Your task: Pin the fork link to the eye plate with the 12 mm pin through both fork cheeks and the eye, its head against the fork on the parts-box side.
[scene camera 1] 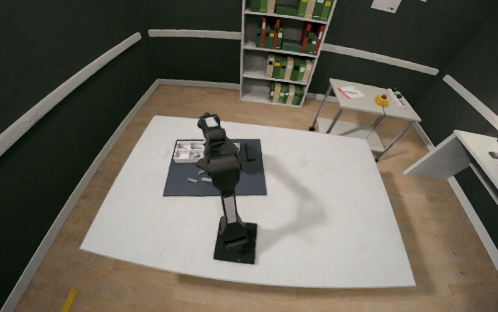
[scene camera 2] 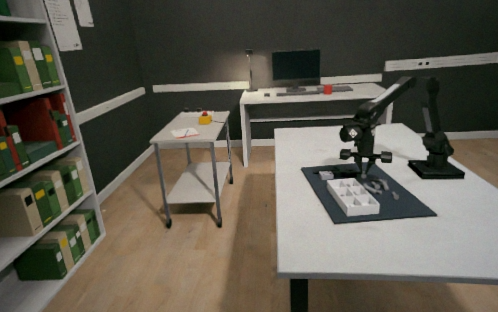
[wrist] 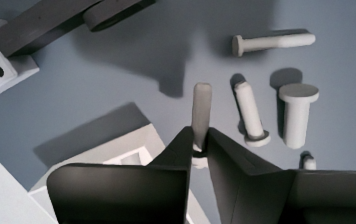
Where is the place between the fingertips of my gripper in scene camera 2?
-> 363, 175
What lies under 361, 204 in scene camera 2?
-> A white parts box.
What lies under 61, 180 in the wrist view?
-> My gripper.
